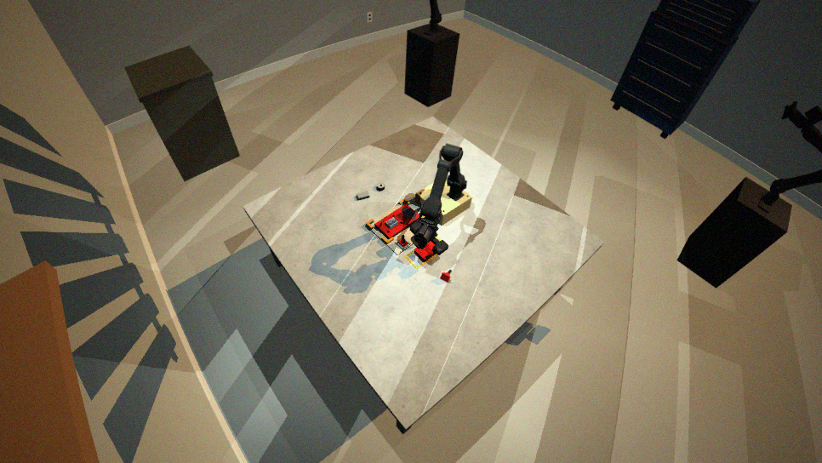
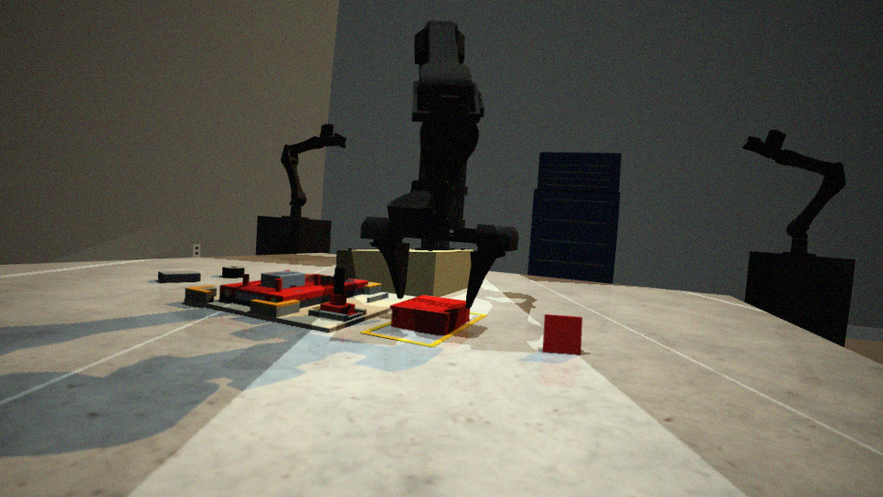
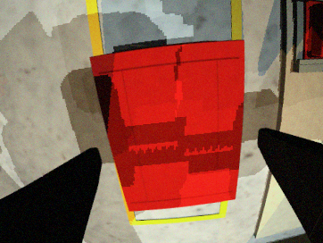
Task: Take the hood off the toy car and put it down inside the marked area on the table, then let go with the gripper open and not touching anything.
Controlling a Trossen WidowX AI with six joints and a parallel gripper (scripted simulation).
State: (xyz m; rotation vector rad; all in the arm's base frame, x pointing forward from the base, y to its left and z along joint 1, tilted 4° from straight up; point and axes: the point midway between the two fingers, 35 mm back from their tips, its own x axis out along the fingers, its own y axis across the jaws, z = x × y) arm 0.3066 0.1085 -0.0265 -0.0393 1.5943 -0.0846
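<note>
Now: gripper tip 1 cm above the hood.
</note>
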